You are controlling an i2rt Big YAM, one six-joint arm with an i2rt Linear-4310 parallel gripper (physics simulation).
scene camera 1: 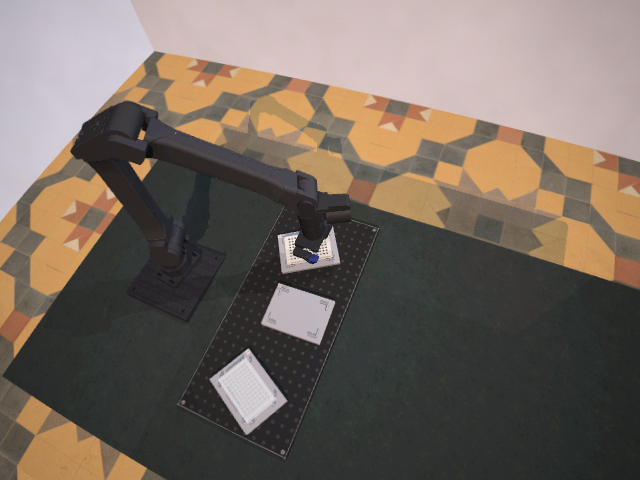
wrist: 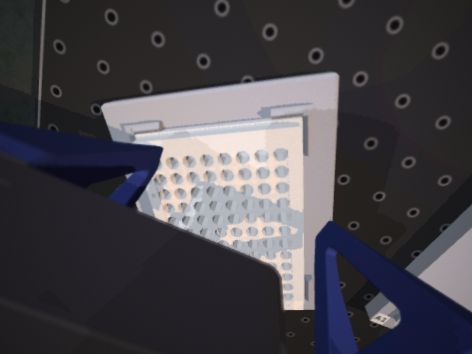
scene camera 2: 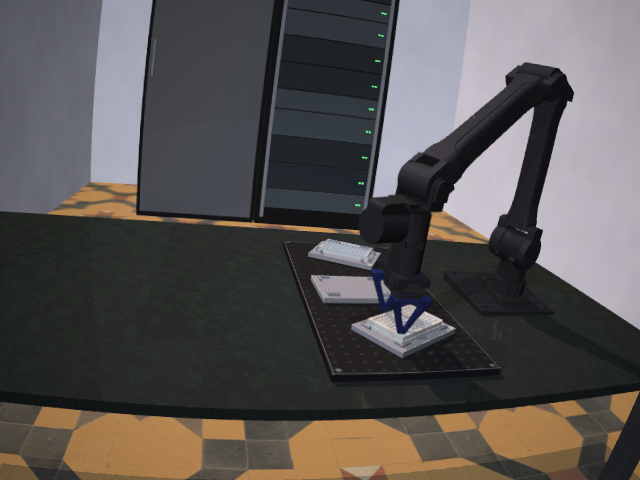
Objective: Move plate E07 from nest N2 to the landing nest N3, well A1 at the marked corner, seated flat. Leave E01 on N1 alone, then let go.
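Note:
A cream well plate [scene camera 1: 325,251] [scene camera 2: 423,320] [wrist: 260,172], apparently E07, lies in a pale nest [scene camera 1: 285,267] [scene camera 2: 404,351] [wrist: 322,150] at one end of the perforated board. My gripper [scene camera 1: 311,257] [scene camera 2: 393,319] [wrist: 244,195] is open and empty, low at this plate. In the wrist view one finger overlaps its left edge and the other stands right of the nest; exact fingertip height is unclear. The middle nest [scene camera 1: 298,312] [scene camera 2: 346,289] [wrist: 450,270] is empty; its A1 label [wrist: 381,318] shows through the right finger. A white plate [scene camera 1: 247,390] [scene camera 2: 346,250], apparently E01, lies in the other end nest.
The three nests stand in a row on the black perforated board [scene camera 1: 310,361] [scene camera 2: 338,356] [wrist: 380,50], each turned differently. The arm's base plate [scene camera 1: 165,297] [scene camera 2: 496,304] stands beside the board on the dark table. A rack cabinet [scene camera 2: 263,155] stands behind the table.

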